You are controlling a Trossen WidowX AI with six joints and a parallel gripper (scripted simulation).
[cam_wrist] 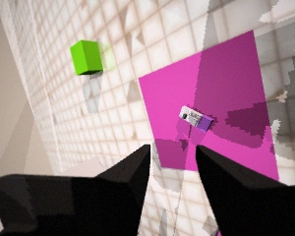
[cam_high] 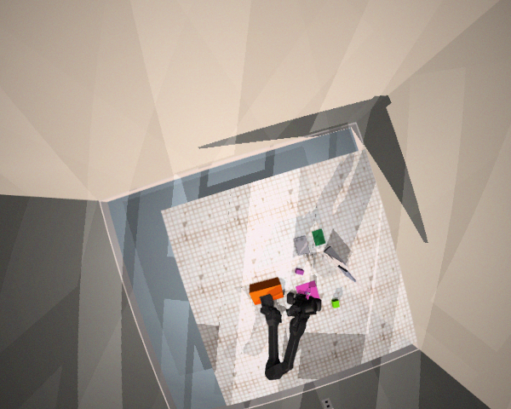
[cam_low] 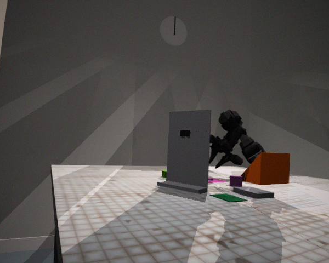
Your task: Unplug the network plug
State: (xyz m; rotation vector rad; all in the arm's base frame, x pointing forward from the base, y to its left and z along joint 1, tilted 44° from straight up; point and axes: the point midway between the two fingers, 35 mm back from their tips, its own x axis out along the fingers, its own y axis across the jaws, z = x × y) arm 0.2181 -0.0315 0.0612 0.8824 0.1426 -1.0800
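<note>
The purple network plug is 5 cm below my gripper tip, 1 cm to the right of it and 1 cm ahead of it. The rest, counted from my gripper tip: small lime cube (15 cm ahead, 13 cm to the right, 5 cm below); then upright panel (21 cm ahead, 12 cm to the left, 6 cm above); then flat magenta square (6 cm below, 1 cm to the right, 1 cm ahead).
</note>
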